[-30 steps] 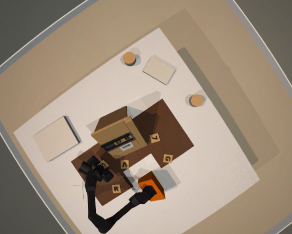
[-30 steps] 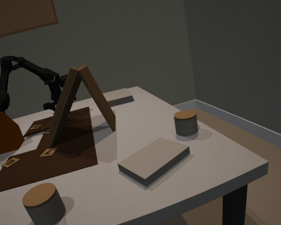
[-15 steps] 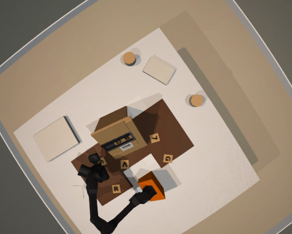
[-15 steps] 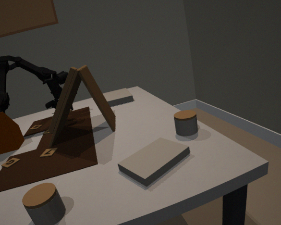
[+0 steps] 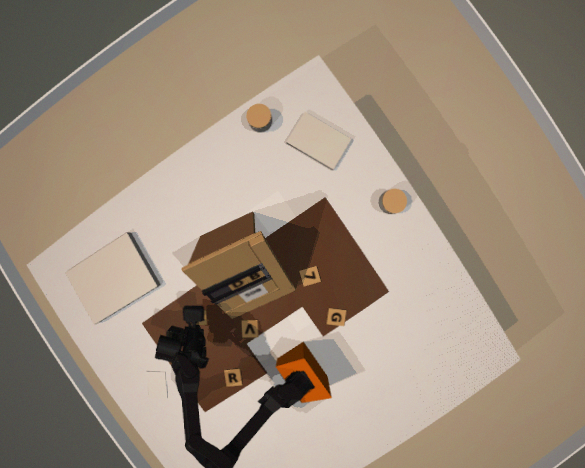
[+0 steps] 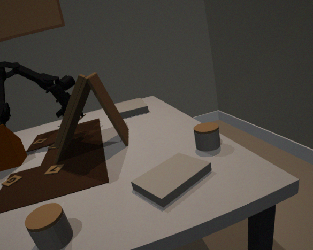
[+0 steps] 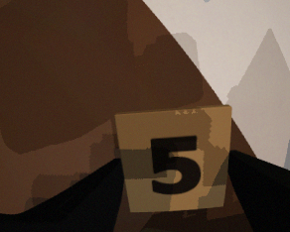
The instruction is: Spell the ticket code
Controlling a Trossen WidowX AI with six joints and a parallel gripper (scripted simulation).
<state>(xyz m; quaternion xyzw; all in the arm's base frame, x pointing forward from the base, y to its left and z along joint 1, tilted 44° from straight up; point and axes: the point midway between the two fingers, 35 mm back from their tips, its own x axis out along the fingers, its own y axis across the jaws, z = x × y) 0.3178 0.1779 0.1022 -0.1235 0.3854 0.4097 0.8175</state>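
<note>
My gripper tip is now 200 mm to the left of the white ticket, 20 mm past it and 10 mm below it. Also, from my gripper tip: brown mat 190 mm to the right, 130 mm behind, 70 mm below; then pale card 290 mm to the left, 130 mm behind, 70 mm below; then flat slab 640 mm to the right, 280 mm ahead, 60 mm below.
</note>
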